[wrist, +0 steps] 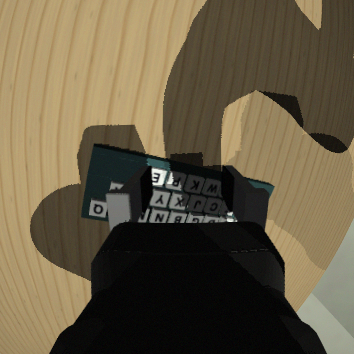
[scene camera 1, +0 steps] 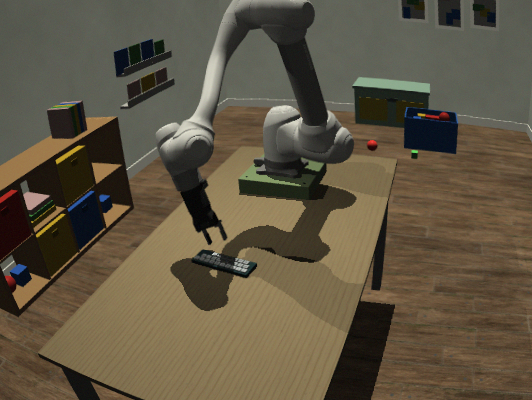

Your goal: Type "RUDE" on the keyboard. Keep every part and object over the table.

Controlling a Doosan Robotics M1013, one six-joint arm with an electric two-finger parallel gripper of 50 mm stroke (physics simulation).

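Pixels of known places: gripper, between the fingertips: [wrist: 186, 179] [scene camera 1: 218, 241]; arm's base, origin of its link: [scene camera 1: 283, 168].
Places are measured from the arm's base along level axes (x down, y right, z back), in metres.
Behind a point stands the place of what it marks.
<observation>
The dark teal keyboard [scene camera 1: 247, 270] @(x 0.040, y -0.121, z -0.675 m) [wrist: 117, 167] @(x 0.043, y 0.053, z -0.620 m) lies flat on the table [scene camera 1: 165, 345] @(x 0.055, y -0.037, z -1.060 m) [wrist: 45, 75] @(x 0.055, y 0.128, z -0.548 m). Its white letter keys appear upside down in the wrist view. There the E key [wrist: 157, 177] @(x 0.038, y 0.017, z -0.624 m) shows in the row farthest from the gripper body, and the Q key [wrist: 97, 208] @(x 0.037, y 0.068, z -0.659 m) at the left. My gripper [scene camera 1: 217, 240] @(x -0.004, y 0.008, z -0.608 m) [wrist: 186, 179] @(x -0.004, y 0.008, z -0.608 m) is open and empty, its fingertips a little above the keyboard. Its fingers hide several keys at both sides, and its body cuts off the nearest row. The R key is mostly hidden by the left finger; I cannot clearly read U or D.
The green base block [scene camera 1: 275, 188] @(x 0.019, y -0.022, z -0.156 m) carries the arm at the back of the table. The arm's shadow falls over the keyboard and tabletop. A shelf unit [scene camera 1: 95, 131] stands on the floor at the left. A blue bin [scene camera 1: 430, 134] stands beyond the table at the right.
</observation>
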